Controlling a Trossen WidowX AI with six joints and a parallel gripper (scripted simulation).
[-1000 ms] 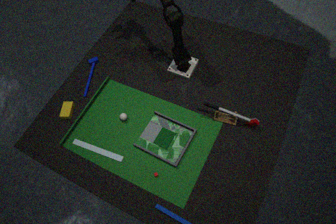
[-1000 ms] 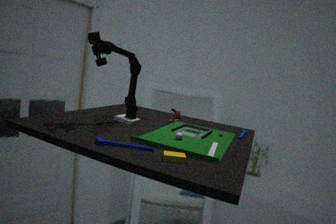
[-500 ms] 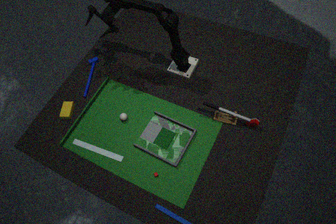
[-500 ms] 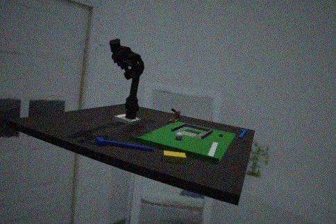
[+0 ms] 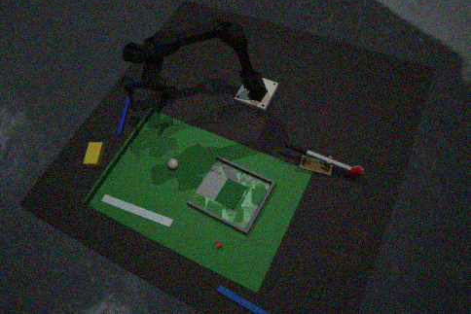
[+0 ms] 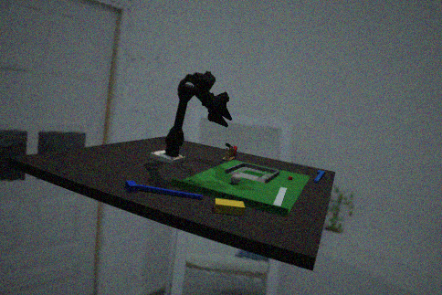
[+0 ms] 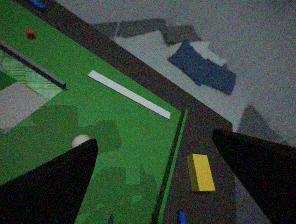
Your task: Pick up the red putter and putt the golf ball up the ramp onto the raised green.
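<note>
My gripper tip is now 220 mm past the wooden stand, 550 mm to the right of it and 240 mm above it. Also, from my gripper tip: white strip: 260 mm ahead, 60 mm to the left, 270 mm below; then white golf ball: 40 mm ahead, 80 mm to the left, 250 mm below; then green mat: 70 mm ahead, 210 mm to the left, 270 mm below.
</note>
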